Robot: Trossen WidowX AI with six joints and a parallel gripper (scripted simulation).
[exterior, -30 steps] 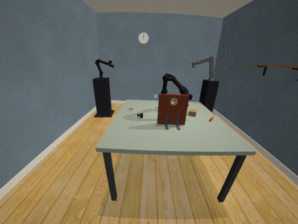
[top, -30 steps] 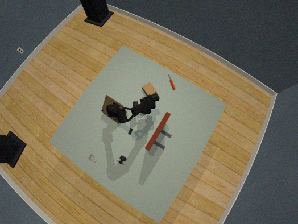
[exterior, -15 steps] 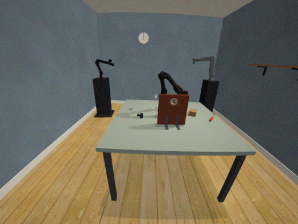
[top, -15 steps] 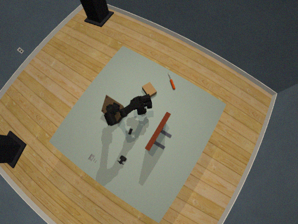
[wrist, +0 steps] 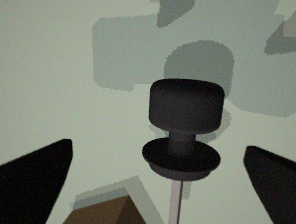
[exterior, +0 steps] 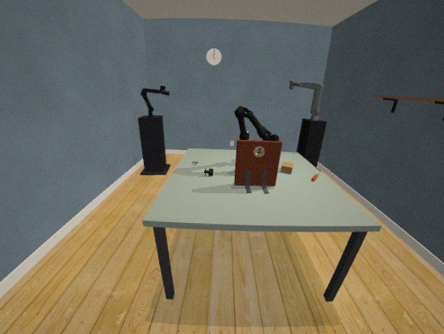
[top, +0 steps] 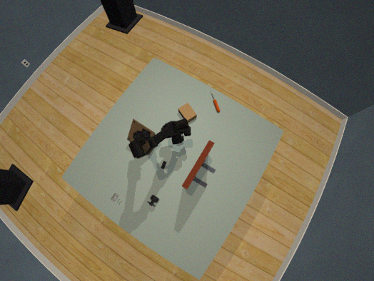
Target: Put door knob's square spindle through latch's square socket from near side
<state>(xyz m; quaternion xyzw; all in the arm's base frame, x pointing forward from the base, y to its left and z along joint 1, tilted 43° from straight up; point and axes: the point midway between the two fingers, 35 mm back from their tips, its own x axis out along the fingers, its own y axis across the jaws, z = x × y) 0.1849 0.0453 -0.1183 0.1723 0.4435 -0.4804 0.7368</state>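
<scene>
Now: the dark door knob 10 cm below my hand, 3 cm to the left of it and 2 cm behind it. The rest, counted from my hand: wooden block (20 cm to the left, 10 cm below, 4 cm behind).
</scene>
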